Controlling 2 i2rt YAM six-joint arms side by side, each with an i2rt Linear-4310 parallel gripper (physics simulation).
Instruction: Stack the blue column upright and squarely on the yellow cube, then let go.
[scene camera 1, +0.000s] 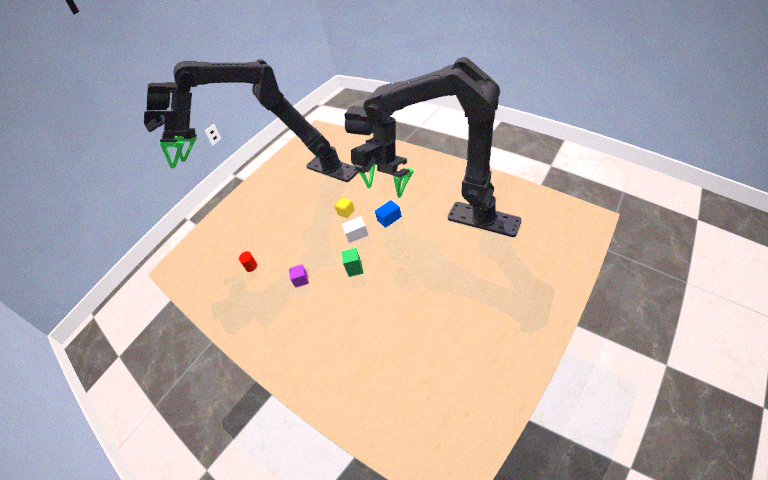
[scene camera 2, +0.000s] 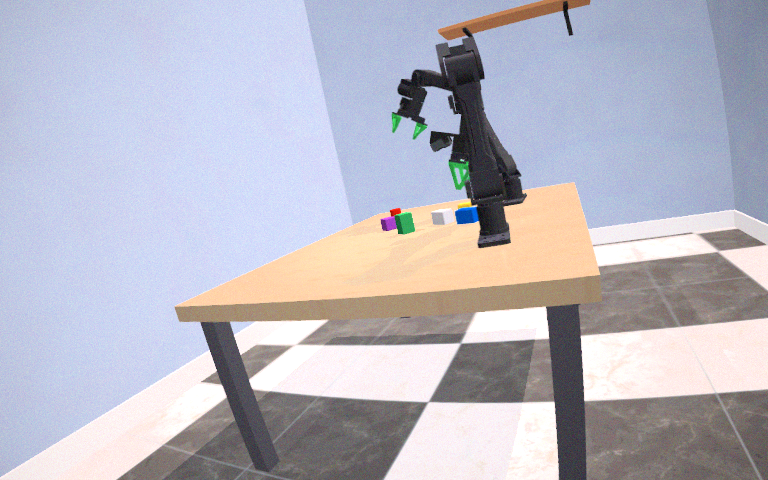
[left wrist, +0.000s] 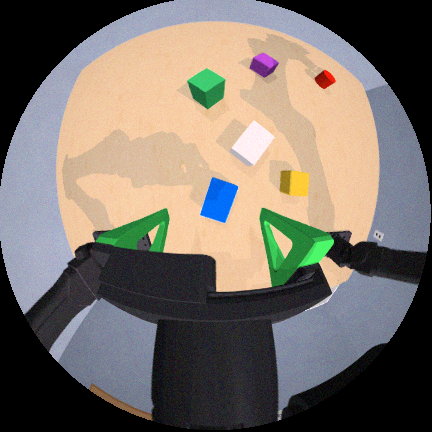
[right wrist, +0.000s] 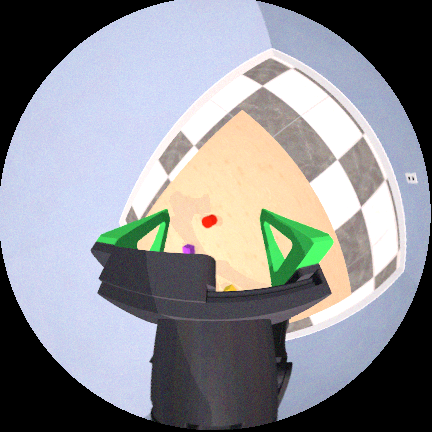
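The blue column (scene camera 1: 387, 213) (scene camera 2: 466, 215) (left wrist: 219, 201) lies on its side on the table. The yellow cube (scene camera 1: 343, 207) (left wrist: 295, 183) sits apart from it, to its left in scene camera 1; it is mostly hidden behind the blue column in scene camera 2, and a sliver of the yellow cube (right wrist: 230, 288) shows in the right wrist view. My left gripper (scene camera 1: 385, 191) (left wrist: 213, 212) is open and empty above the blue column, which appears between its fingertips in the left wrist view. My right gripper (scene camera 1: 178, 163) (scene camera 2: 405, 134) (right wrist: 214, 213) is open and empty, high and far from both.
A white block (scene camera 1: 355, 229) (left wrist: 253, 143) lies close to the blue column and yellow cube. A green block (scene camera 1: 352, 262) (left wrist: 207, 88), a purple cube (scene camera 1: 298, 276) (left wrist: 264, 65) and a red cylinder (scene camera 1: 247, 261) (right wrist: 209, 221) stand farther off on the table (scene camera 1: 430, 362).
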